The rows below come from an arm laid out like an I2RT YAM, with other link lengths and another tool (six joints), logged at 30 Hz.
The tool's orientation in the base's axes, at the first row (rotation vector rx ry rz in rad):
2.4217 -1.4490 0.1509
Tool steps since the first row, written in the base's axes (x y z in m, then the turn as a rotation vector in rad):
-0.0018 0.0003 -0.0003 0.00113 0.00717 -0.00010
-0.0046 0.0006 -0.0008 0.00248 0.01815 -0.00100
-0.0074 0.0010 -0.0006 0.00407 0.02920 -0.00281
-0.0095 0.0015 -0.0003 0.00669 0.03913 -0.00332
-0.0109 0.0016 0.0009 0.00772 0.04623 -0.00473
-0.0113 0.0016 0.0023 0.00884 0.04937 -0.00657
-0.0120 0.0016 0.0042 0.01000 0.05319 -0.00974
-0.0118 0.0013 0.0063 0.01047 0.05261 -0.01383
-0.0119 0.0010 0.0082 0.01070 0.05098 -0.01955
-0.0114 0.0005 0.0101 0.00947 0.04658 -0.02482
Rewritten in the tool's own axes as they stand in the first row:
-0.0012 0.0014 0.0003 -0.00551 -0.00415 -0.00227
-0.0029 0.0036 0.0009 -0.01431 -0.01033 -0.00502
-0.0046 0.0059 0.0008 -0.02328 -0.01694 -0.00695
-0.0059 0.0076 0.0005 -0.03049 -0.02368 -0.00982
-0.0064 0.0090 -0.0006 -0.03631 -0.02799 -0.01083
-0.0062 0.0097 -0.0019 -0.03887 -0.03074 -0.01017
-0.0061 0.0107 -0.0036 -0.04231 -0.03410 -0.00847
-0.0052 0.0111 -0.0055 -0.04261 -0.03512 -0.00446
-0.0045 0.0117 -0.0072 -0.04255 -0.03582 0.00145
-0.0034 0.0119 -0.0089 -0.04075 -0.03394 0.00792

